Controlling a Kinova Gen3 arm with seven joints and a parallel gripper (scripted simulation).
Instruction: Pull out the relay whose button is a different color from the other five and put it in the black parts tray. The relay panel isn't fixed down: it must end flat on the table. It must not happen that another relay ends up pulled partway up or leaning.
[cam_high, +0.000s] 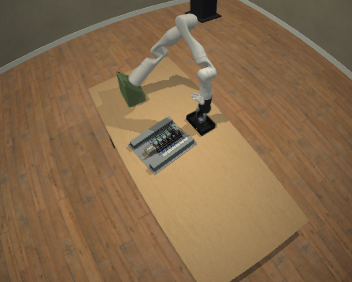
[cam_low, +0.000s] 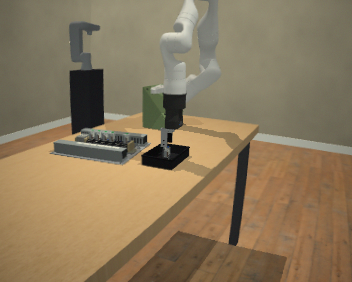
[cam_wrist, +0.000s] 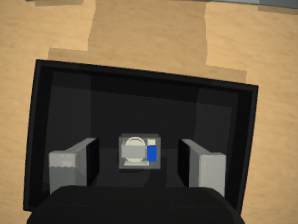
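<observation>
My hand is 60 mm above the black parts tray. Also, from my hand: grey relay panel 280 mm to the right, 50 mm below, 20 mm behind.
</observation>
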